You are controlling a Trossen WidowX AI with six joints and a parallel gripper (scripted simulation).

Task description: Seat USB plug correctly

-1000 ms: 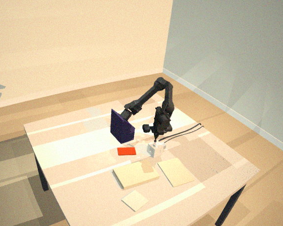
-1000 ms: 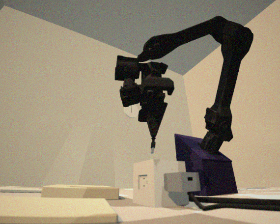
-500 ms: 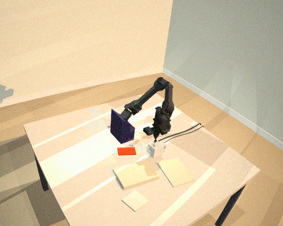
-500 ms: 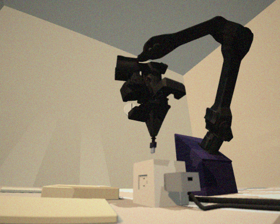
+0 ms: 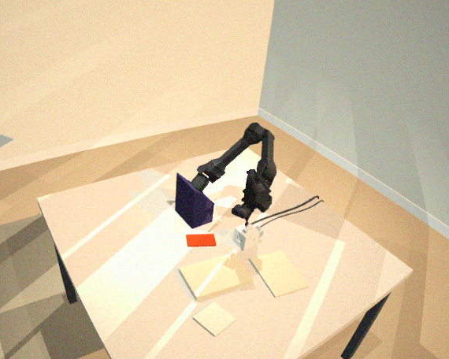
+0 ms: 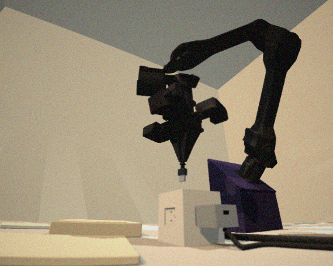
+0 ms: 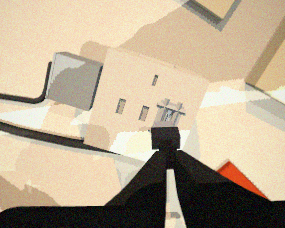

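Right now my gripper tip is 20 mm above the USB plug. Also, from my gripper tip: orange card: 150 mm to the right, 130 mm below, 100 mm behind; book: 210 mm to the right, 120 mm below, 110 mm ahead.
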